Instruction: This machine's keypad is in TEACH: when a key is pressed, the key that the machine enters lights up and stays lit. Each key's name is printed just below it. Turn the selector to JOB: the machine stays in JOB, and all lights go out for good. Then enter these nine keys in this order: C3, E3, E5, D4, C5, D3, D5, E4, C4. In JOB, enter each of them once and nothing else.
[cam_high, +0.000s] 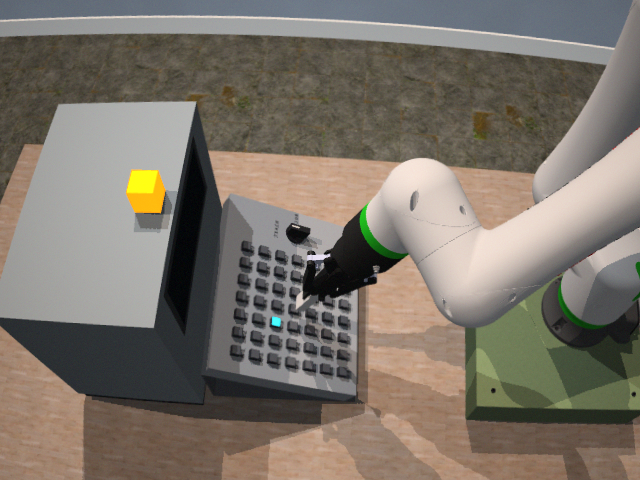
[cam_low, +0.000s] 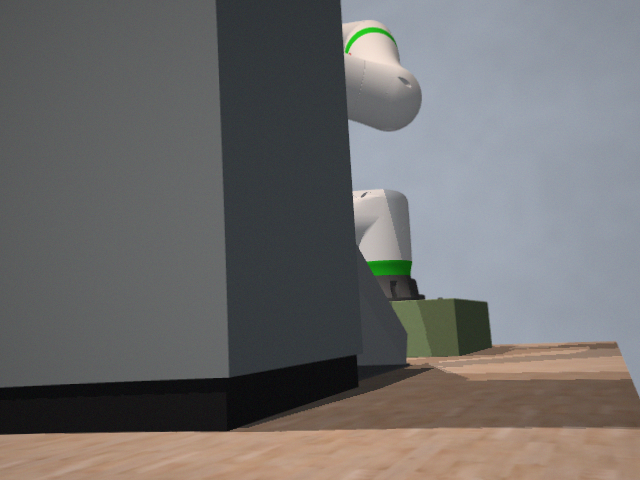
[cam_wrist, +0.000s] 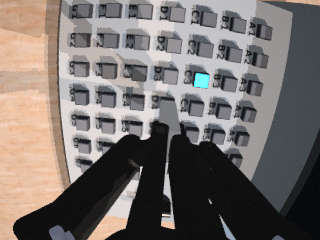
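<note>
Right now my hand is 50 mm short of the black selector knob, 150 mm to the left of it and 40 mm above it. Round my hand: grey keypad 60 mm ahead, 40 mm to the right, 90 mm below; then C3 key 50 mm ahead, 40 mm to the left, 40 mm below.
</note>
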